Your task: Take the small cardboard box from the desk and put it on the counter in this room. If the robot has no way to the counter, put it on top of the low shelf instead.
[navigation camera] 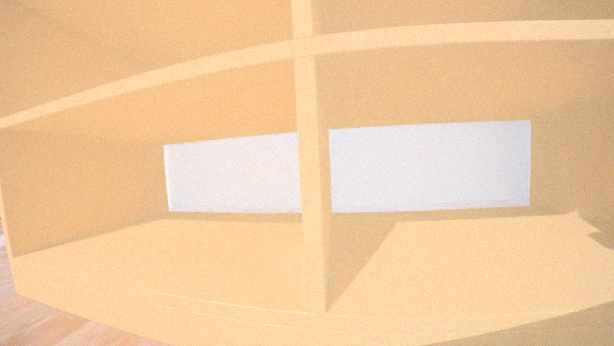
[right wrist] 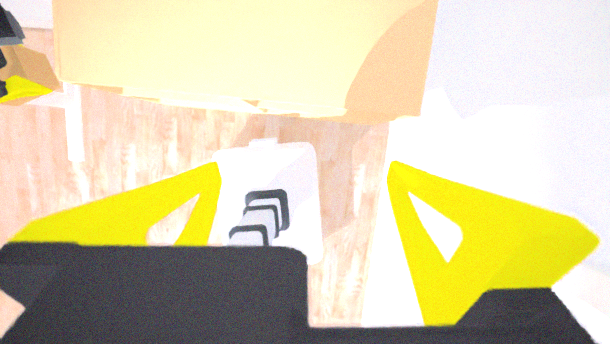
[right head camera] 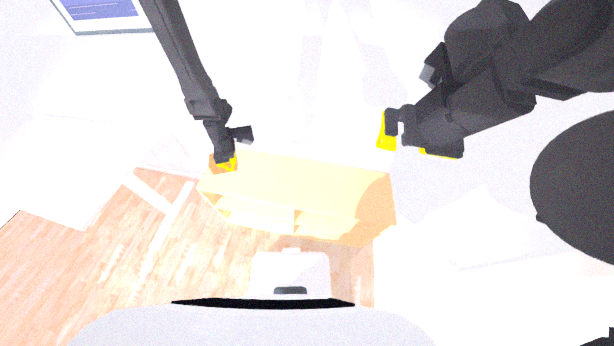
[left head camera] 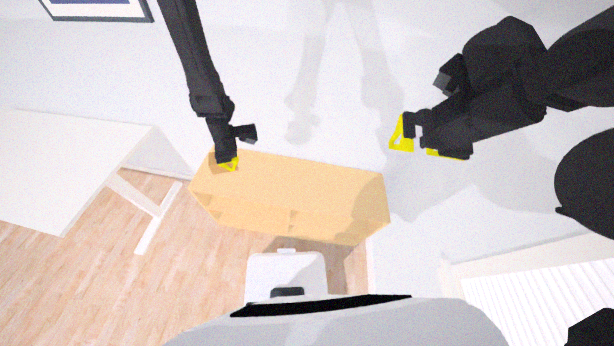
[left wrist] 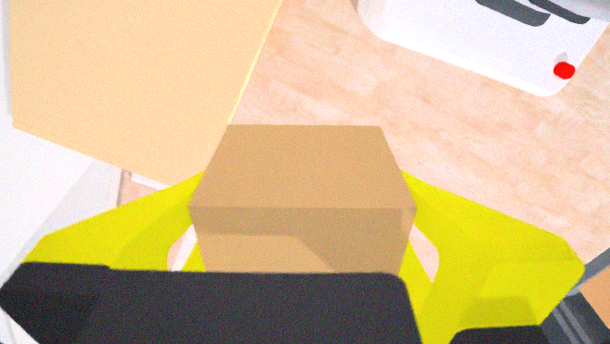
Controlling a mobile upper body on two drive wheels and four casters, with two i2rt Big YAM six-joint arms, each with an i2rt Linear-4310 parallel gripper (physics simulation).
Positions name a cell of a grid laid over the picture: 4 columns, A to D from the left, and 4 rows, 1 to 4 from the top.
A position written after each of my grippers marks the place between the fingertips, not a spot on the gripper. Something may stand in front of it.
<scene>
My right gripper shows in the right wrist view (B2), in the right head camera view (C2) and in the left head camera view (C2); in the navigation camera view it is out of frame, in the left wrist view it is out of frame.
</scene>
